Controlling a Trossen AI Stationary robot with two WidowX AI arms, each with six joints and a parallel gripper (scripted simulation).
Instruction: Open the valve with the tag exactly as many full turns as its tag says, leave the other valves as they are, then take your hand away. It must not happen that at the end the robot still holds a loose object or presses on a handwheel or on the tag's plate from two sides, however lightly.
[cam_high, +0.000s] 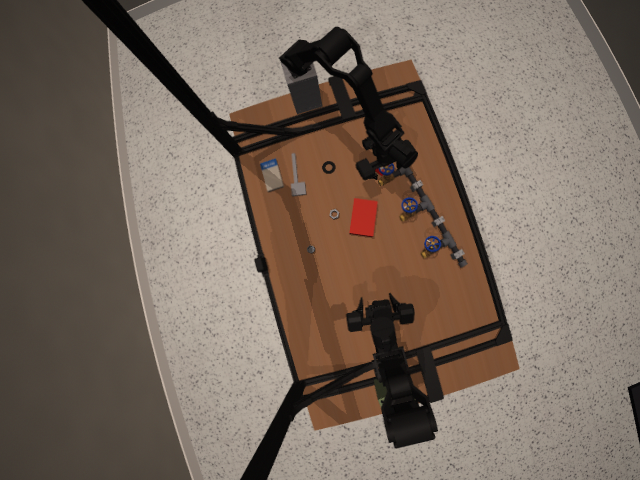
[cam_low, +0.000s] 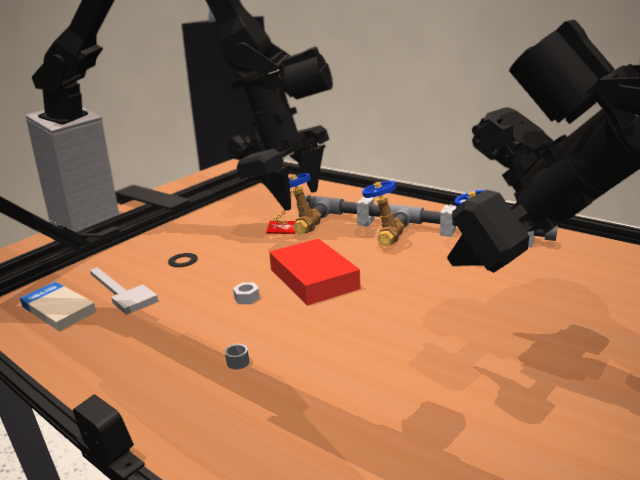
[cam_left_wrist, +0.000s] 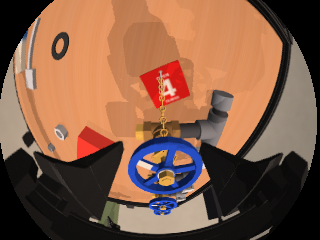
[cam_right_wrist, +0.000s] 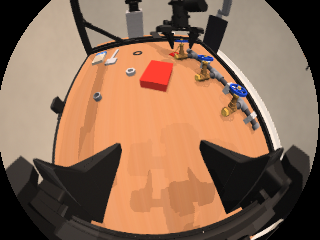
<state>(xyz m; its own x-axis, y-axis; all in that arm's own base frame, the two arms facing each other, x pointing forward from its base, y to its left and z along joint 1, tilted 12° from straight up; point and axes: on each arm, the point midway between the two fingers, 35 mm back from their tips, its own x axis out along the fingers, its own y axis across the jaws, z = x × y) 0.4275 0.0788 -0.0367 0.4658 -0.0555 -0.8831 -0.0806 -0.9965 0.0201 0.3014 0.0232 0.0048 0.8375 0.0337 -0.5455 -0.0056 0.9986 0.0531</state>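
My left hand is 10 mm past the red tag, 40 mm to the right of it and 90 mm above it. Also, from my left hand: box 380 mm behind, 120 mm to the left, 80 mm below; red block 110 mm behind, 120 mm to the right, 80 mm below; grey t-shaped piece 300 mm behind, 80 mm to the left, 90 mm below.
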